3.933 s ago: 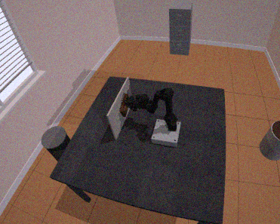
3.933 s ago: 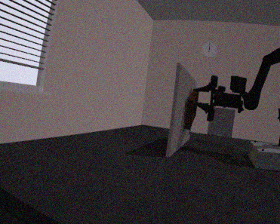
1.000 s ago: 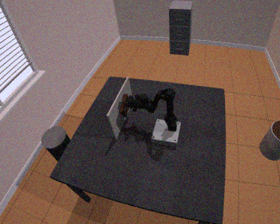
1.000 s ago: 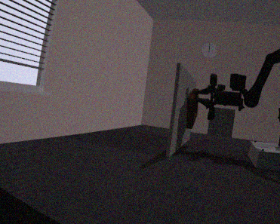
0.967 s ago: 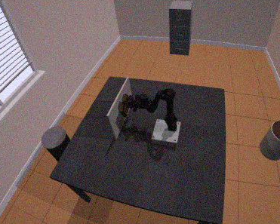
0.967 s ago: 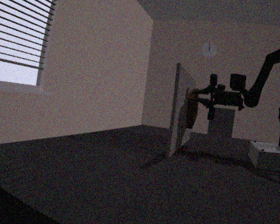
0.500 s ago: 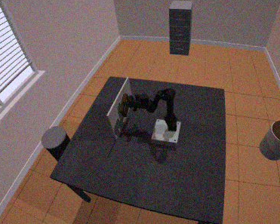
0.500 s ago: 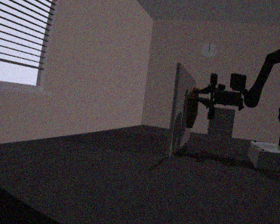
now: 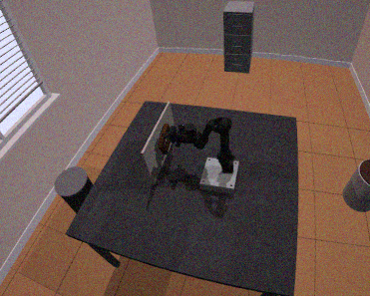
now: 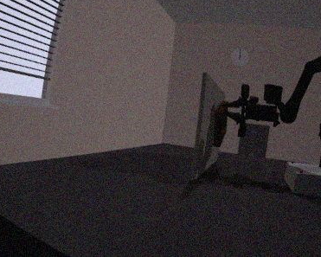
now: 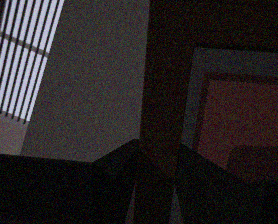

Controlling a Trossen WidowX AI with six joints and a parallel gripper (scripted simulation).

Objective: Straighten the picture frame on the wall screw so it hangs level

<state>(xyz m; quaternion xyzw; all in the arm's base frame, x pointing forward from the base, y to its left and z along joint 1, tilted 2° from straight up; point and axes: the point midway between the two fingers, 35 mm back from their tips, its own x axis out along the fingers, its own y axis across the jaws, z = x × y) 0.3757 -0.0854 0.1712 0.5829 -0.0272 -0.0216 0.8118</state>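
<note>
Now: the picture frame 2 cm to the right of my gripper tip and 5 cm below it. Round my gripper tip: upright wall panel 2 cm ahead, 7 cm below.
</note>
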